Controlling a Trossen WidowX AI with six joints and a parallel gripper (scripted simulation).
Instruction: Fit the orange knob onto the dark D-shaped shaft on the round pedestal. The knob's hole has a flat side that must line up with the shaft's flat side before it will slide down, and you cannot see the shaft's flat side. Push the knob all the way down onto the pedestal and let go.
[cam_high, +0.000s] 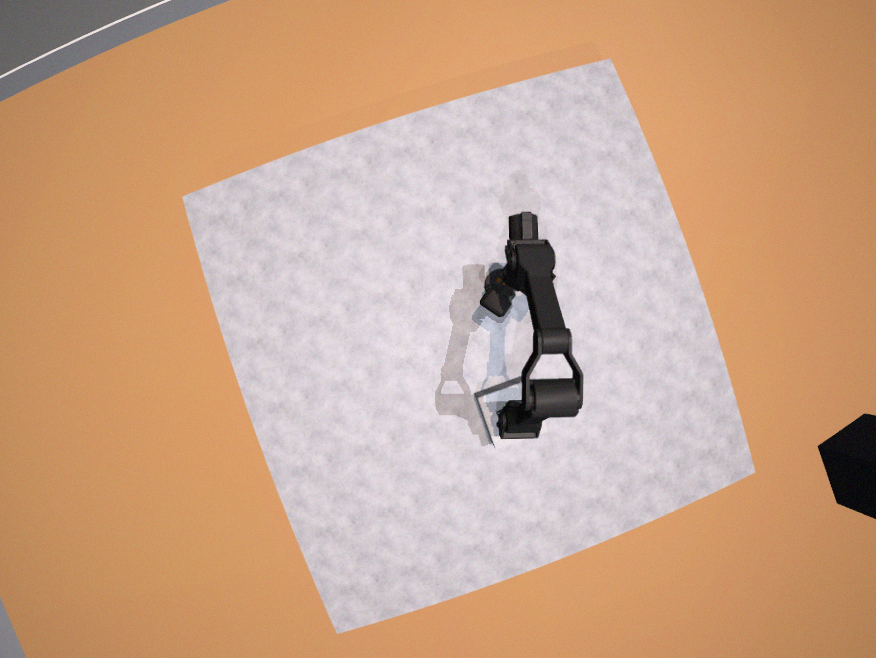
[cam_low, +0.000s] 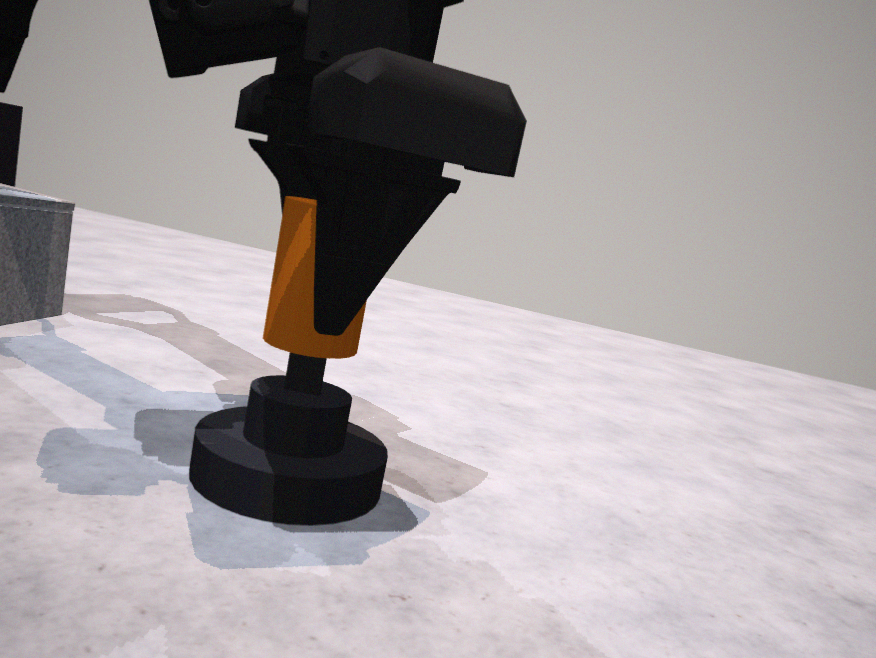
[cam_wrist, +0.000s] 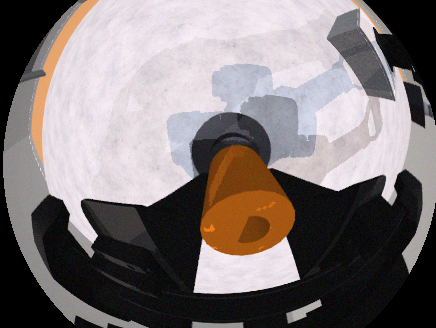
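The orange knob is 2 cm above my gripper tip. The rest, counted from my gripper tip: round pedestal: 4 cm below.
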